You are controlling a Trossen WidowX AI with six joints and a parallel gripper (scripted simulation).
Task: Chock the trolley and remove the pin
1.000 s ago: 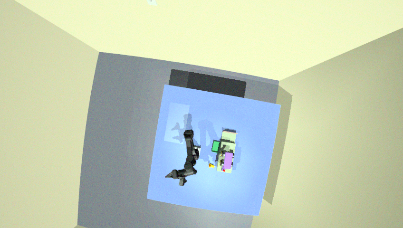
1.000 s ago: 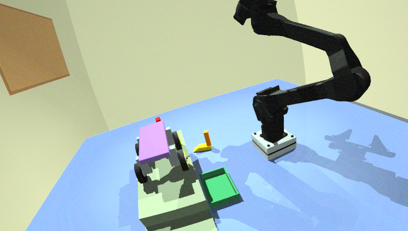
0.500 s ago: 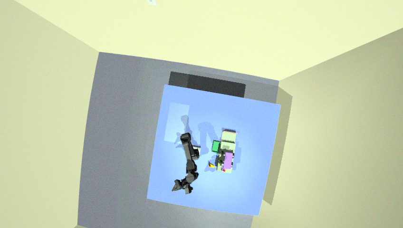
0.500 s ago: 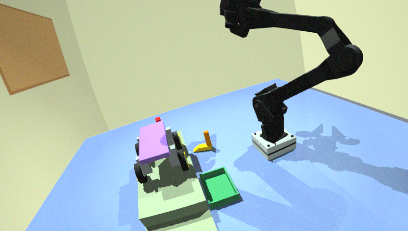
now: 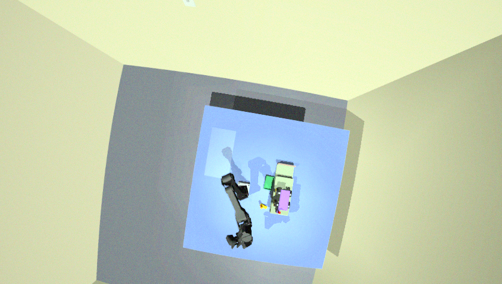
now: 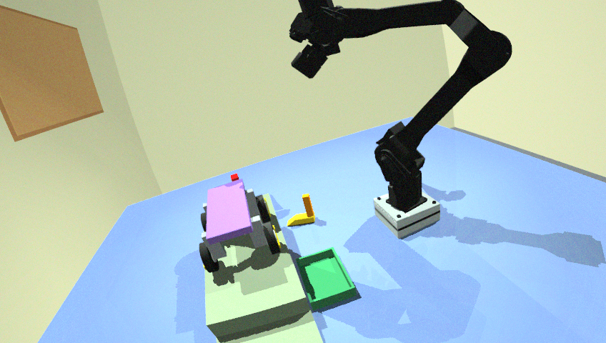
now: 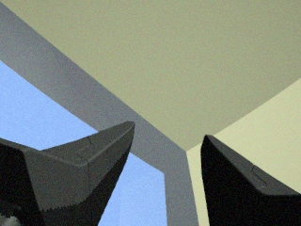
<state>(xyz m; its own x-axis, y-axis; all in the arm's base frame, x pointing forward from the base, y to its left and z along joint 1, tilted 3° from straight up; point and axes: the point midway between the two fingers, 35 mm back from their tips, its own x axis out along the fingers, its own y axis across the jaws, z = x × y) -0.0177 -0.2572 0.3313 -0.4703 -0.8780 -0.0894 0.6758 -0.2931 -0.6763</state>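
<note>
The yellow chock is 350 mm below my gripper tip, 220 mm ahead of it and 120 mm to the left of it. The rest, counted from my gripper tip: red-headed stop pin: 330 mm ahead, 240 mm below, 120 mm to the left; trolley: 370 mm ahead, 260 mm below, 220 mm to the left; pale green ramp: 370 mm ahead, 320 mm below, 220 mm to the left.
</note>
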